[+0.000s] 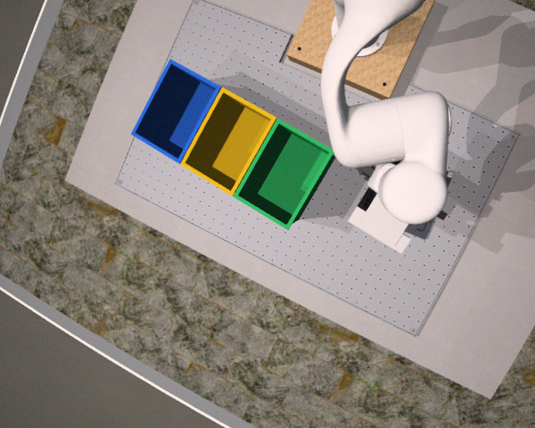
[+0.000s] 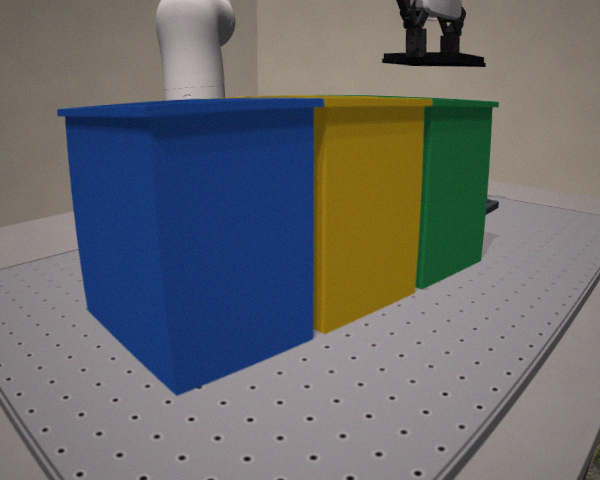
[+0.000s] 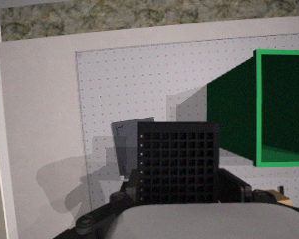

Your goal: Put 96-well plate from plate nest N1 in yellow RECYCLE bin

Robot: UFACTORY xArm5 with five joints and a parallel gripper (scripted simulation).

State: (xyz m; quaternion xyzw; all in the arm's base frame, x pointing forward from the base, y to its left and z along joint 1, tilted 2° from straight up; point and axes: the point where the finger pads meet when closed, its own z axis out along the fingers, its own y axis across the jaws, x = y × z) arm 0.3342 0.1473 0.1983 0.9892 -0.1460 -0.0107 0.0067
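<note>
My hand is 34 cm to the left of the yellow bin, 16 cm above it and 2 cm past it. Round my hand: 96-well plate: 1 cm below; green bin: 21 cm to the right, 16 cm below, 2 cm ahead; grey plate nest: 24 cm below, 7 cm to the left.
</note>
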